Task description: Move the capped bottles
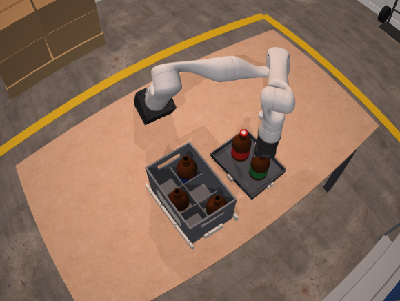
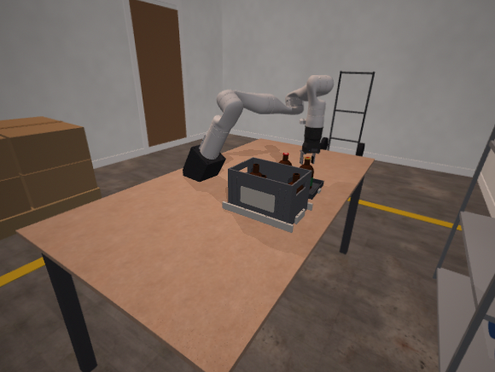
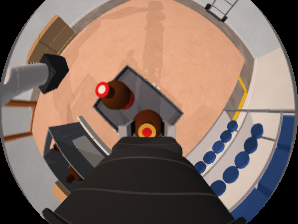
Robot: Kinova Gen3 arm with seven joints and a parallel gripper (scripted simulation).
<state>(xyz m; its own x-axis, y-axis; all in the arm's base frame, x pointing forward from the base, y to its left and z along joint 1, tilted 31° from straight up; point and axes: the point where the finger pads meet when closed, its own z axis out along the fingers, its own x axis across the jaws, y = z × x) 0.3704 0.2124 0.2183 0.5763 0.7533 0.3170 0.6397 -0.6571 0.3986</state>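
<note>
Right now my hand is 110 mm past the bottle, 60 mm above it and 10 mm to the left of it. Round my hand: dark tray (130 mm below, 50 mm behind, 10 mm to the right); then dark grey crate (290 mm to the right, 60 mm below, 30 mm behind).
</note>
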